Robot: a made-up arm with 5 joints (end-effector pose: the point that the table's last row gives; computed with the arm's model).
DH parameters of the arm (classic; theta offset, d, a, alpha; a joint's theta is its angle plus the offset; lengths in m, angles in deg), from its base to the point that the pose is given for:
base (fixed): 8.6 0 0.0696 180
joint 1: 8.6 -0.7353 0.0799 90
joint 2: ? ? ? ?
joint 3: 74.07 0 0.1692 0
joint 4: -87.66 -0.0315 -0.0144 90
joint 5: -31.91 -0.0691 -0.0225 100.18
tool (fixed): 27.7 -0.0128 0 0
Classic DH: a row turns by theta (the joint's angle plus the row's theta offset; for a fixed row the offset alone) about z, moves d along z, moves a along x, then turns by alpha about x.
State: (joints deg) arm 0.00 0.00 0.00 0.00 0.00
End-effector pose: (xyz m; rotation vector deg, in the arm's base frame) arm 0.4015 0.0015 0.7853 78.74 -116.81 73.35
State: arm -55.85 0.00 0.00 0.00 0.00
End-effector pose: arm 0.2630 0.2807 0.7853 -134.18 71.63 -84.99
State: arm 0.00 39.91 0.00 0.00 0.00
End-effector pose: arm 0.3747 0.0015 0.6114 88.05 -88.61 37.41
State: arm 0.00 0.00 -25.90 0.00 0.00
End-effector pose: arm 0.3865 0.0015 0.8903 66.45 -132.79 98.23
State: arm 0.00 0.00 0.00 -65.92 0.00
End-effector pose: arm 0.3864 0.0015 0.8622 -25.40 110.85 -101.35
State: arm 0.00 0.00 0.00 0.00 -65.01
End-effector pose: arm 0.4015 -0.0003 0.8129 -85.99 144.01 0.95
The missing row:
joint 2: -76.41 0 0.0719 0
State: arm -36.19 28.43 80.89 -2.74 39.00
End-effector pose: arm 0.1001 0.0063 0.5738 101.01 26.28 36.49
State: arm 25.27 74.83 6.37 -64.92 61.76
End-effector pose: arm 0.2699 -0.1196 0.5140 46.01 -54.63 78.26
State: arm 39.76 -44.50 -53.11 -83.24 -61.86
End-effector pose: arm 0.0217 0.0368 0.9630 -1.76 -13.21 -101.36
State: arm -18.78 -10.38 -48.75 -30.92 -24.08
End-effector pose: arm 0.2423 0.0633 1.0226 -34.01 78.16 -63.84
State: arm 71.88 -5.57 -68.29 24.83 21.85
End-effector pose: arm 0.1166 -0.1844 0.9988 -38.73 -93.20 84.31
